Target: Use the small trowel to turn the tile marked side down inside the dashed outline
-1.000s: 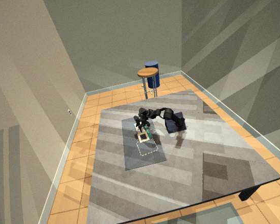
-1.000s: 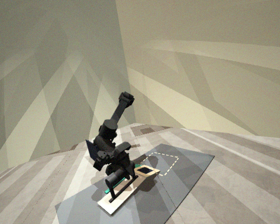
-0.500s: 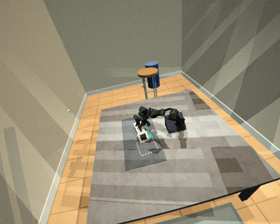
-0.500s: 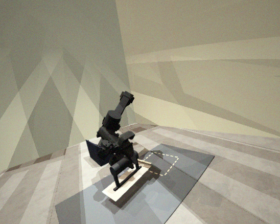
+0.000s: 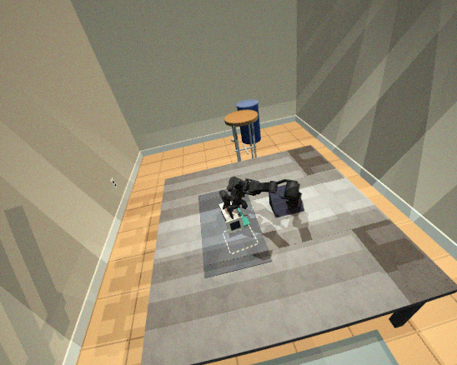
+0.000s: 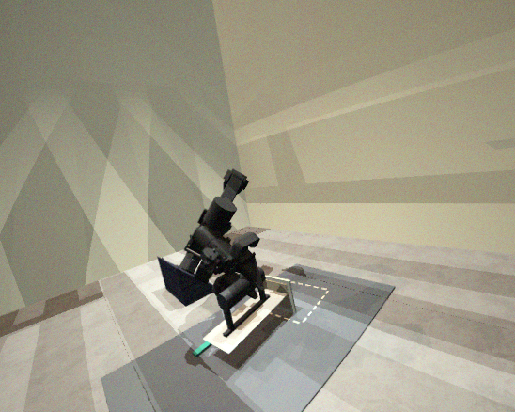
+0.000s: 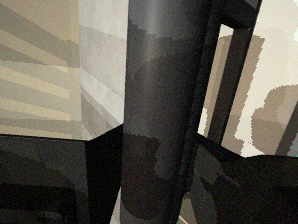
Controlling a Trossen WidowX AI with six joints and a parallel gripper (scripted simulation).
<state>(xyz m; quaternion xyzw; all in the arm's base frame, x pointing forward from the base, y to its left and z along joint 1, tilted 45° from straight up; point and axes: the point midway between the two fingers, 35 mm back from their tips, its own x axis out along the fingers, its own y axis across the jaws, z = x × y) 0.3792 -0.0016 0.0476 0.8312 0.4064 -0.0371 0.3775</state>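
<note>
My gripper tip is 80 mm to the right of the tile, 50 mm past it and 50 mm above it. From my gripper tip the other things lie so: black-handled float (20 mm behind, 10 mm to the right, 10 mm below); then grey mat (120 mm below); then green trowel (100 mm below, 90 mm behind, 30 mm to the right).
</note>
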